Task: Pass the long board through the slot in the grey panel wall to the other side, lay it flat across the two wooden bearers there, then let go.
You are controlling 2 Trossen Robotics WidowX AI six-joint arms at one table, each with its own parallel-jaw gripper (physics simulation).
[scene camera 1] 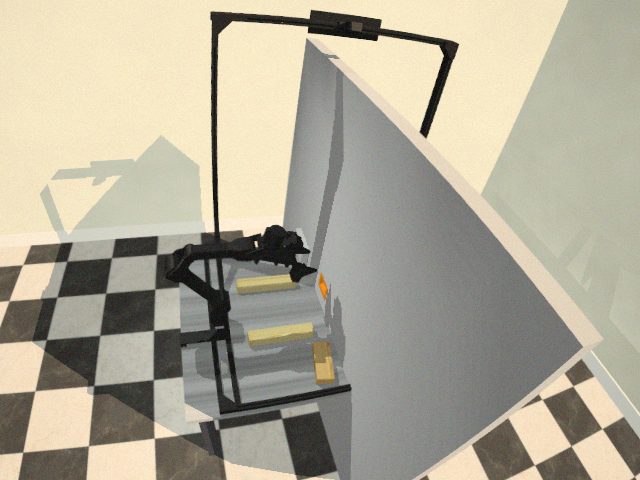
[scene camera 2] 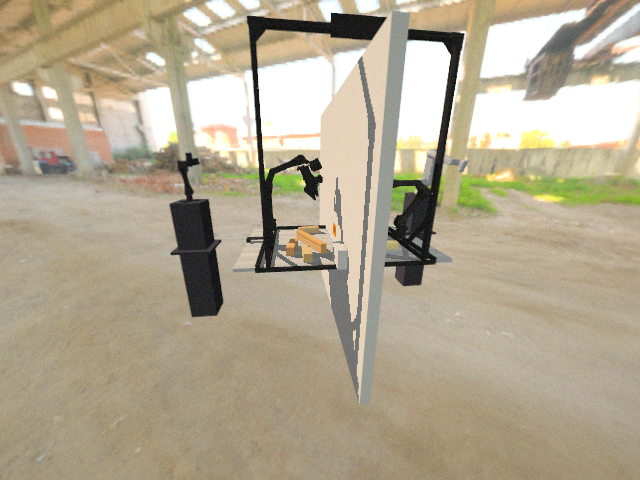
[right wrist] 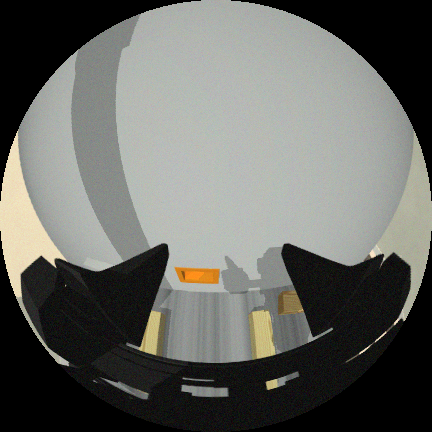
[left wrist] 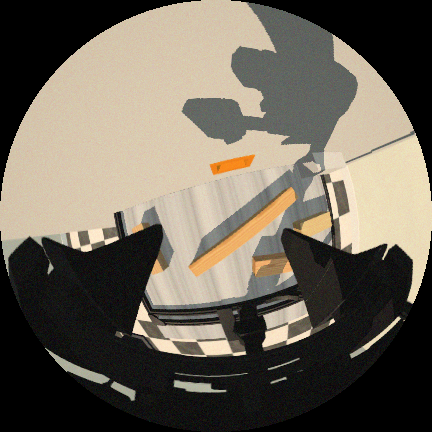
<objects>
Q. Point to a grey panel wall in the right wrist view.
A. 225,137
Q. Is my right gripper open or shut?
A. Open.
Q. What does my right gripper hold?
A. Nothing.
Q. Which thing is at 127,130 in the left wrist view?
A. A grey panel wall.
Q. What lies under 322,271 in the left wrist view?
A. My left gripper.
</objects>
